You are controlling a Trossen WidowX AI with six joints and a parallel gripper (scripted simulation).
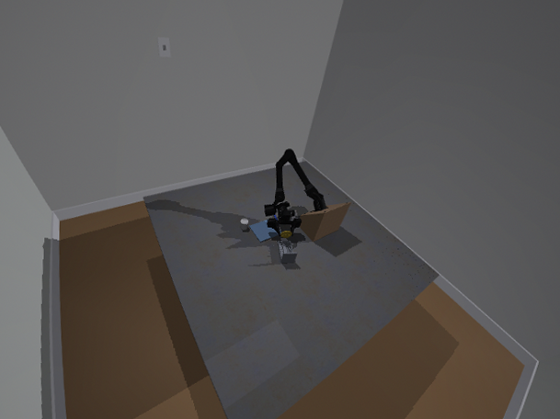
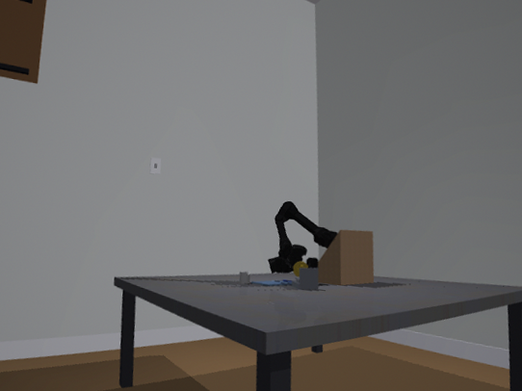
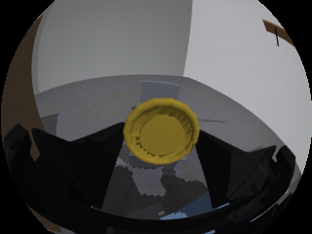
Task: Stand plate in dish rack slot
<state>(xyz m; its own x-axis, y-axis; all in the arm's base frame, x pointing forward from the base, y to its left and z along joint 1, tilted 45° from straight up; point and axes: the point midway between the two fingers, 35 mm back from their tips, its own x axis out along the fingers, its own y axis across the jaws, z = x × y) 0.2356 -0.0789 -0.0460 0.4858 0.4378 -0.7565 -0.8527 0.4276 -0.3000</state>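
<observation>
Now: gripper tip 50 mm to the right of the grey dish rack, 40 mm short of it and 40 mm above it. The rest, counted from my gripper tip: yellow plate: 10 mm to the right; then blue mat: 140 mm to the right, 60 mm below, 30 mm ahead; then small blue utensil: 160 mm to the right, 80 mm behind, 60 mm below.
</observation>
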